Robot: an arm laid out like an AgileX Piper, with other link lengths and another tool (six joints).
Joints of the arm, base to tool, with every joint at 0 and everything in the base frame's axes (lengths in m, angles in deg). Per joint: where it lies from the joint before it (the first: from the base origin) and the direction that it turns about. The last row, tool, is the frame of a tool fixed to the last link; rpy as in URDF.
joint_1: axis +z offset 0 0 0.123
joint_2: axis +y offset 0 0 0
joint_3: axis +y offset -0.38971 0 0.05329
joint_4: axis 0.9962 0 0.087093 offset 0.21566 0 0.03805
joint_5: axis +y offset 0 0 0
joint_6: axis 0.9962 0 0.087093 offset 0.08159 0 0.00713
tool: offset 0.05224 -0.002 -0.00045 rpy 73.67 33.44 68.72
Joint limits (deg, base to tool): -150..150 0..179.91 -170..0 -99.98..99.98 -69.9..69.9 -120..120
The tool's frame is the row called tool.
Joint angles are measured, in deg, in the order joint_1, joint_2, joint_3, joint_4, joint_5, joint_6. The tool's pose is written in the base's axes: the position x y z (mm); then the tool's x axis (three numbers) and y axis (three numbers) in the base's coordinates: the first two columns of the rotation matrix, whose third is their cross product. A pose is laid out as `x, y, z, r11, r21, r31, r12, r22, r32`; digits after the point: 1 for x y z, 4 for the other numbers.
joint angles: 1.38 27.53 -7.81 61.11 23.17 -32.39
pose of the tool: 3.8, 46.7, 252.8, -0.1780, 0.9781, -0.1083, 0.3813, 0.1700, 0.9087
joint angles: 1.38 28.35 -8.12 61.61 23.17 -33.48
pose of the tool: 6.4, 46.9, 254.8, -0.1838, 0.9762, -0.1153, 0.3822, 0.1791, 0.9066
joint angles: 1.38 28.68 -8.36 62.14 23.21 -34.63
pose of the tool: 7.7, 47.2, 256.5, -0.1897, 0.9740, -0.1237, 0.3762, 0.1885, 0.9071
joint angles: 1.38 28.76 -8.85 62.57 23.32 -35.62
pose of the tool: 8.7, 47.5, 259.5, -0.1948, 0.9719, -0.1325, 0.3636, 0.1970, 0.9105
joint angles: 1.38 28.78 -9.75 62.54 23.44 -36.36
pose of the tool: 10.1, 47.7, 264.5, -0.1991, 0.9690, -0.1464, 0.3446, 0.2091, 0.9152
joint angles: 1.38 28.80 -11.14 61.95 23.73 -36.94
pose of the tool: 11.8, 48.0, 271.8, -0.2054, 0.9642, -0.1680, 0.3188, 0.2282, 0.9199
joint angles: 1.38 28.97 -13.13 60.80 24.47 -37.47
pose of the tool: 14.1, 48.7, 281.7, -0.2179, 0.9557, -0.1978, 0.2871, 0.2565, 0.9229
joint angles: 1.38 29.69 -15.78 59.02 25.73 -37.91
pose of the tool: 17.7, 50.0, 294.2, -0.2378, 0.9424, -0.2354, 0.2555, 0.2944, 0.9209
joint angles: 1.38 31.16 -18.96 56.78 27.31 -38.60
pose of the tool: 23.6, 51.4, 308.5, -0.2631, 0.9224, -0.2827, 0.2258, 0.3438, 0.9115
